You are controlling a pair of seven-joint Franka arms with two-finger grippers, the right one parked.
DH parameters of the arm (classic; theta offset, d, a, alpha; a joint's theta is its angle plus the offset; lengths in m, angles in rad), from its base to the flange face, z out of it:
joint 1: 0 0.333 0 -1.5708
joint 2: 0 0 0 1.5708
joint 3: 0 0.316 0.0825 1.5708
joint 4: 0 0 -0.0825 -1.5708
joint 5: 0 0.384 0 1.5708
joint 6: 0 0 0.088 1.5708
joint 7: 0 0.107 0 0
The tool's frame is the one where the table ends.
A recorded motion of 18 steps. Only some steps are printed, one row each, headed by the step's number.
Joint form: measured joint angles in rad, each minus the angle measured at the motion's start. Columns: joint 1, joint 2, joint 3, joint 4, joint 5, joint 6, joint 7.
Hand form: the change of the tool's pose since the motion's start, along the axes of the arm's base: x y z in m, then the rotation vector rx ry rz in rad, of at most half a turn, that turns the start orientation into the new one. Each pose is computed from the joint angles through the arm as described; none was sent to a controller.
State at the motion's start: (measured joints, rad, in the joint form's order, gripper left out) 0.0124 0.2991 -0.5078 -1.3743 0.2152 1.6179 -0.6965
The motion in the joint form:
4: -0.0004 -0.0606 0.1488 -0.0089 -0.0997 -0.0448 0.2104
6: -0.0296 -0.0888 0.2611 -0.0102 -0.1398 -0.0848 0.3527
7: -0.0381 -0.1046 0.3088 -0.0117 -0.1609 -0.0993 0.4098
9: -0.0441 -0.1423 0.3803 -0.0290 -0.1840 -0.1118 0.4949
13: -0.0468 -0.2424 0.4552 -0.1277 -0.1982 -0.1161 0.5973
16: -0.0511 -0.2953 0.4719 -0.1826 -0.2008 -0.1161 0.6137
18: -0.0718 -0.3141 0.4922 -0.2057 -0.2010 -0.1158 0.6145
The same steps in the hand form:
4: 0.0064 0.0679 0.0188 -0.0299 0.0411 -0.0606
6: 0.0063 0.1069 0.0277 -0.0356 0.0705 -0.1199
7: 0.0048 0.1254 0.0342 -0.0456 0.0767 -0.1385
9: -0.0013 0.1581 0.0464 -0.0547 0.0741 -0.1599
13: -0.0279 0.1965 0.0577 -0.0563 0.0805 -0.1914
16: -0.0440 0.2036 0.0616 -0.0569 0.0829 -0.1954
18: -0.0501 0.2037 0.0611 -0.0568 0.0870 -0.1965

